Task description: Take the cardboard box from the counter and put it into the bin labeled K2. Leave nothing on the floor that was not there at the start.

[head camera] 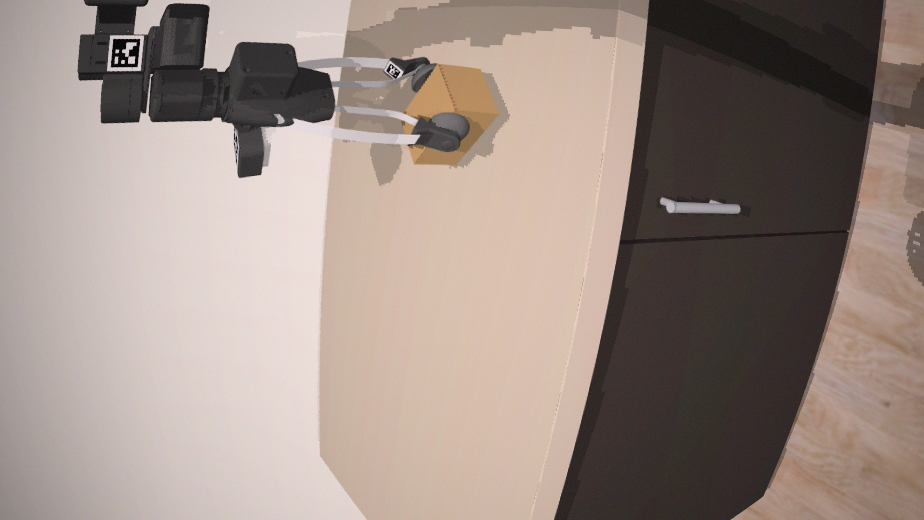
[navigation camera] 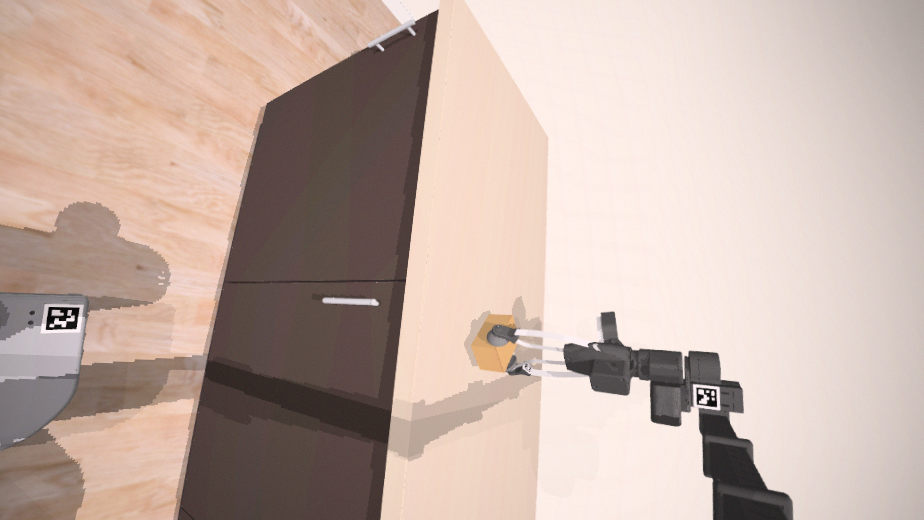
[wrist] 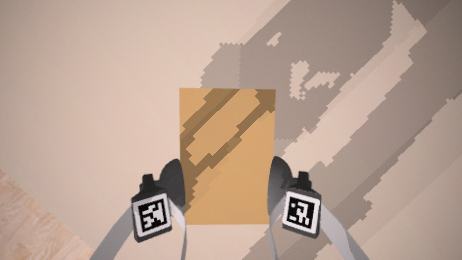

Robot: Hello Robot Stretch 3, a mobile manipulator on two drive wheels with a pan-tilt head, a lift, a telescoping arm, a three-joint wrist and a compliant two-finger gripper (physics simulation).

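Frame: origin at the robot's base, x ahead, y left, z up, level; metres.
Seen in the pictures: gripper, between the fingertips: point(head camera: 454, 103) point(navigation camera: 493, 349).
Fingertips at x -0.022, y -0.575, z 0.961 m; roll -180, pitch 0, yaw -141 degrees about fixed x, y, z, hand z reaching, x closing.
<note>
A point is followed by its place in that frame.
The cardboard box point(head camera: 475, 90) @(z 0.952, x -0.036, y -0.554 m) point(navigation camera: 489, 355) @(z 0.966, x -0.029, y -0.548 m) point(wrist: 227, 142) is a plain orange-brown block. My gripper point(head camera: 436, 101) @(z 0.961, x -0.022, y -0.575 m) point(navigation camera: 507, 352) @(z 0.961, x -0.022, y -0.575 m) point(wrist: 226, 177) @(z 0.961, x -0.022, y -0.575 m) is shut on it, with one rubber fingertip pressed against each of two opposite sides. The box hangs a little above the pale wooden counter point(head camera: 452, 291) @(z 0.910, x 0.185, y -0.635 m) point(navigation camera: 478, 226) @(z 0.910, x 0.220, y -0.598 m) point(wrist: 75, 100); its shadow stands apart from its edge in the head and navigation views. The box's underside is hidden. The bin labeled K2 does not show in any view.
Dark cabinet fronts point(head camera: 704, 336) @(z 0.640, x 0.228, y -0.462 m) point(navigation camera: 323, 187) @(z 0.561, x 0.322, y -0.471 m) with bar handles point(head camera: 704, 207) @(z 0.753, x 0.058, y -0.413 m) point(navigation camera: 350, 301) @(z 0.754, x 0.059, y -0.413 m) stand below the counter's front edge. A pale wall point(head camera: 161, 323) @(z 1.205, x 0.346, y -1.124 m) point(navigation camera: 711, 161) @(z 1.376, x 0.485, y -1.142 m) rises behind the counter. Wooden floor point(head camera: 866, 388) @(z 0.000, x 0.431, y -0.386 m) point(navigation camera: 129, 129) @(z 0.000, x 0.511, y -0.216 m) lies in front. Part of my base point(navigation camera: 45, 368) @(z 0.160, x -0.105, y -0.115 m) shows at the left of the navigation view.
</note>
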